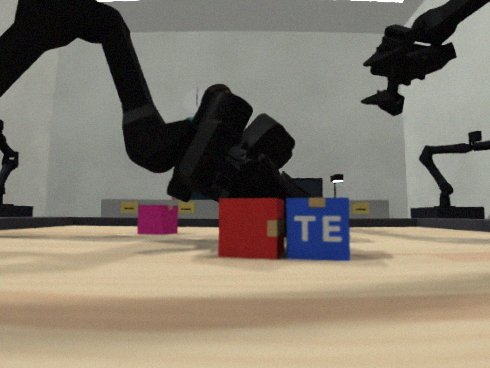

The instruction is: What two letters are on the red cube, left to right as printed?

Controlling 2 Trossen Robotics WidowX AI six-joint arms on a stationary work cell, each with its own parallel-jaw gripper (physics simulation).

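Places are measured from the left arm's base along level axes (x ahead, y left, z up), in millimetres.
Pixels of known places: left gripper, between the fingertips: (pixel 325 213); right gripper, between the fingertips: (pixel 363 84).
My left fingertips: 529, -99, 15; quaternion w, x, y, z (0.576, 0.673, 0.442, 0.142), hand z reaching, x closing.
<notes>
Ahead of a thing's pixels: the offset from my left fingertips to its top centre, as dx, dy, dz. Level surfaces: height alone.
The red cube {-64, -15, +11} (pixel 247 228) stands on the wooden table near the centre. Its front face shows no letters, and a tan patch sits at that face's right edge. Its other faces are hidden or too steep to read. A blue cube {-12, -24, +11} (pixel 318 246) stands close at its right, with the white letters TE on its front face. My left gripper (pixel 295 189) is low, right behind the tops of the red and blue cubes. It is shut, with no cube in it; its fingertips are partly hidden. My right gripper (pixel 366 83) is open and empty, high at the upper right.
A magenta cube {-213, +218, +11} (pixel 157 220) stands farther back on the left of the table {dz -34} (pixel 150 280). A dark rim runs along the table's back edge. Behind it are a grey barrier with yellow labels, a monitor (pixel 308 186), a small lamp and other dark robot arms at both sides.
</notes>
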